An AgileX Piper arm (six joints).
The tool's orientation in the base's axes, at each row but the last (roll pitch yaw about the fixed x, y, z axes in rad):
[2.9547 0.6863 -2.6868]
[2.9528 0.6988 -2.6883]
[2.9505 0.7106 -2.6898]
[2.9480 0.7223 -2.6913]
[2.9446 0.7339 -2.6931]
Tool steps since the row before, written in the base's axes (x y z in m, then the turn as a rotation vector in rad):
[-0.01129 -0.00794 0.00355 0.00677 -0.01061 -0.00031]
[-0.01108 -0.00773 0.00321 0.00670 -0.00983 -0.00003]
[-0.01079 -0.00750 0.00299 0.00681 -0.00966 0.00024]
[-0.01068 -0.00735 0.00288 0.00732 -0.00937 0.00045]
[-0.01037 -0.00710 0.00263 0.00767 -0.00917 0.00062]
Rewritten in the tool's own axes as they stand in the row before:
[0.00829 -0.00002 -0.01159 -0.00090 -0.01250 -0.00120]
[0.00815 0.00001 -0.01124 -0.00130 -0.01177 -0.00110]
[0.00789 0.00004 -0.01093 -0.00160 -0.01165 -0.00117]
[0.00771 0.00011 -0.01081 -0.00218 -0.01166 -0.00094]
[0.00746 0.00015 -0.01045 -0.00259 -0.01166 -0.00079]

